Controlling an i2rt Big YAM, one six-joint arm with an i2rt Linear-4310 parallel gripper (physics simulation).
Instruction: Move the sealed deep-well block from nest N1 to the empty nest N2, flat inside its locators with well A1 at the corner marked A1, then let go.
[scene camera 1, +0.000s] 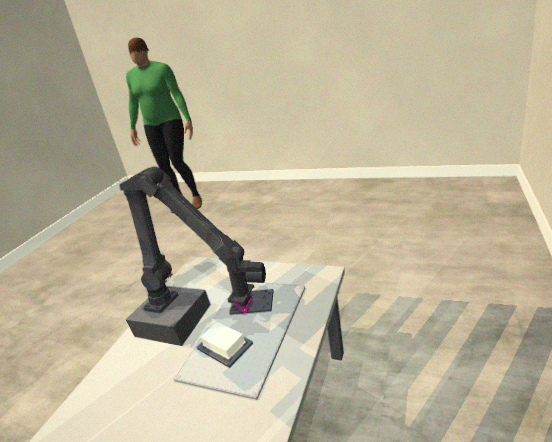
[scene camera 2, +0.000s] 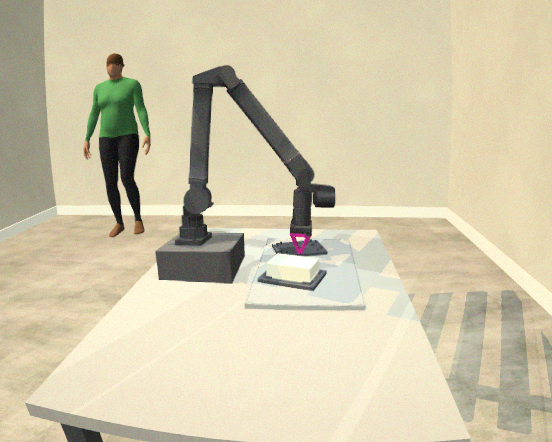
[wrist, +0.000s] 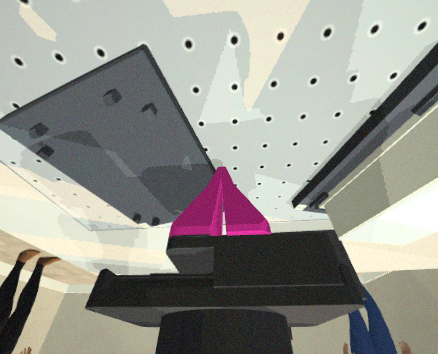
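Where they show: gripper, fingertip midpoint: (scene camera 1: 245, 312) (scene camera 2: 299, 253) (wrist: 222, 172); arm's base, link origin: (scene camera 1: 161, 302) (scene camera 2: 194, 240).
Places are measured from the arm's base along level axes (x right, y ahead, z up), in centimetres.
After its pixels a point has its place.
Note:
The cream-white sealed block (scene camera 1: 223, 340) @(x 9.8, y 33.6, z -1.9 cm) (scene camera 2: 292, 269) @(x 12.4, y 32.0, z -2.8 cm) (wrist: 385, 175) @(x 4.2, y 33.2, z -4.1 cm) sits in a dark nest (scene camera 1: 212, 355) @(x 13.5, y 30.1, z -6.2 cm) (scene camera 2: 320, 280) @(x 10.4, y 39.5, z -6.7 cm) (wrist: 345, 155) @(x 2.2, y 33.2, z -6.3 cm), the one nearer the scene cameras. It looks level. The empty dark nest (scene camera 1: 262, 301) @(x -15.3, y 35.8, z -6.1 cm) (scene camera 2: 315, 247) @(x -15.2, y 36.8, z -6.1 cm) (wrist: 110, 135) @(x -15.8, y 35.8, z -6.1 cm) lies farther back, with small raised locators showing in the wrist view. My gripper (scene camera 1: 245, 312) @(x -7.9, y 32.1, z -5.8 cm) (scene camera 2: 300, 253) @(x -7.9, y 32.1, z -5.8 cm) (wrist: 222, 172) @(x -7.9, y 32.1, z -5.8 cm) points down, its magenta fingers shut and empty. It is above the board by the empty nest's near edge, apart from the block. The nest labels and A1 marks cannot be read.
Both nests stand on a pale perforated board (scene camera 1: 280, 332) @(x -2.8, y 48.4, z -7.3 cm) (scene camera 2: 342, 280) @(x 8.5, y 45.6, z -7.3 cm) (wrist: 295, 102) @(x -2.8, y 37.3, z -7.3 cm) on the table (scene camera 1: 125, 395) @(x 34.9, y 7.9, z -8.6 cm) (scene camera 2: 225, 370) @(x 51.3, y 23.2, z -8.6 cm). The arm's dark base box (scene camera 1: 160, 327) @(x 11.4, y 8.1, z -0.4 cm) (scene camera 2: 192, 265) @(x 11.7, y 3.3, z -3.4 cm) is left of the board. A person in green (scene camera 1: 155, 95) (scene camera 2: 118, 107) stands beyond the table.

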